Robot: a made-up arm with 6 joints.
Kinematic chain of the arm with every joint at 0, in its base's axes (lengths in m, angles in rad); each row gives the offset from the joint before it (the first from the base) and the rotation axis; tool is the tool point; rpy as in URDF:
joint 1: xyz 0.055 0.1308 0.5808 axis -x
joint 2: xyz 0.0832 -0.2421 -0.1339 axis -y
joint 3: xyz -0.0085 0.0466 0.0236 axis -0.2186 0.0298 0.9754
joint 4: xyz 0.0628 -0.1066 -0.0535 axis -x
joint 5: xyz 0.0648 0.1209 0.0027 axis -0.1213 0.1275 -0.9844
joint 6: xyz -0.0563 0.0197 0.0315 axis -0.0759 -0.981 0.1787
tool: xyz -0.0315 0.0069 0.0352 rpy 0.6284 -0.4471 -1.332
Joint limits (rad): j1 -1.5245..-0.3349 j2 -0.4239..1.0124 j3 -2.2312..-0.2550 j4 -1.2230..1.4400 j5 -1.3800..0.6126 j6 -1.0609..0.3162
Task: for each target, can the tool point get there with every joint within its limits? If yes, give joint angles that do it. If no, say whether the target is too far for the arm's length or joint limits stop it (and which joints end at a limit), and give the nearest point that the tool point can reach.
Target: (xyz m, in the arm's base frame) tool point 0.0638 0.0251 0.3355
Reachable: yes | joints -0.6631 0.1904 -1.6939 -0.2820 -0.8084 0.0387
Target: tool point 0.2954 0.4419 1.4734
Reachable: no: too far | nearest point 0.2102 0.3214 0.4613 | short by 1.023 m
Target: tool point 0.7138 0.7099 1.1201
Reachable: no: too far | nearest point 0.2743 0.3570 0.4270 | short by 0.893 m
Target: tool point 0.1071 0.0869 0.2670
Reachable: yes | joints -0.7584 0.7831 -1.6781 0.2337 -1.1726 0.2123
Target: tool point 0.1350 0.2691 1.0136
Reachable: no: joint limits stop it (at a limit: joint 1, joint 2, joint 3, joint 5, joint 6) | nearest point 0.2007 0.2014 0.4668 | short by 0.555 m
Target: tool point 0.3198 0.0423 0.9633
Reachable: no: joint limits stop it (at a limit: joint 1, joint 3, joint 5) | nearest point 0.1865 -0.0503 0.5237 | short by 0.469 m
